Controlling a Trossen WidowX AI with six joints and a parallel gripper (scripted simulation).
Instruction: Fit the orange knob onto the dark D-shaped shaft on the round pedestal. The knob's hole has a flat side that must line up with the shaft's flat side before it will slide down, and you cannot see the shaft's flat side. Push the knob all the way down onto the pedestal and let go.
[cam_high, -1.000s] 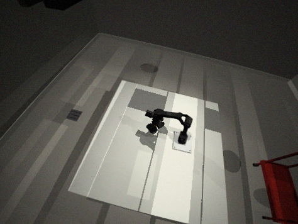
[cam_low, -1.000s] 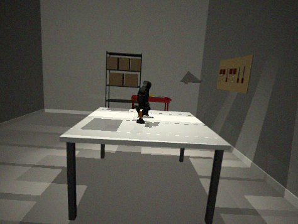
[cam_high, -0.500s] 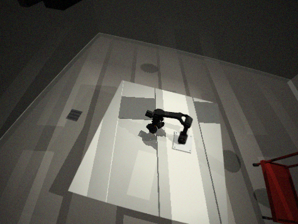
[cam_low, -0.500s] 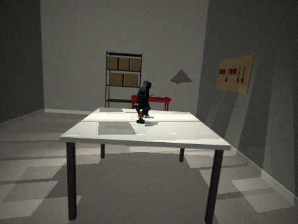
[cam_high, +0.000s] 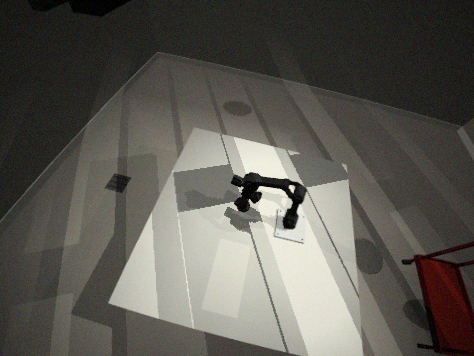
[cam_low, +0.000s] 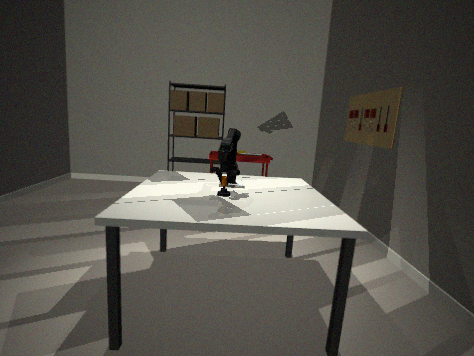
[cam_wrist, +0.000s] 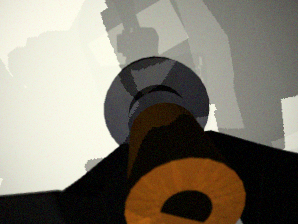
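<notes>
Now: gripper tip 2 cm below the orange knob. The rest, counted from my gripper tip: dark round pedestal 4 cm below.
</notes>
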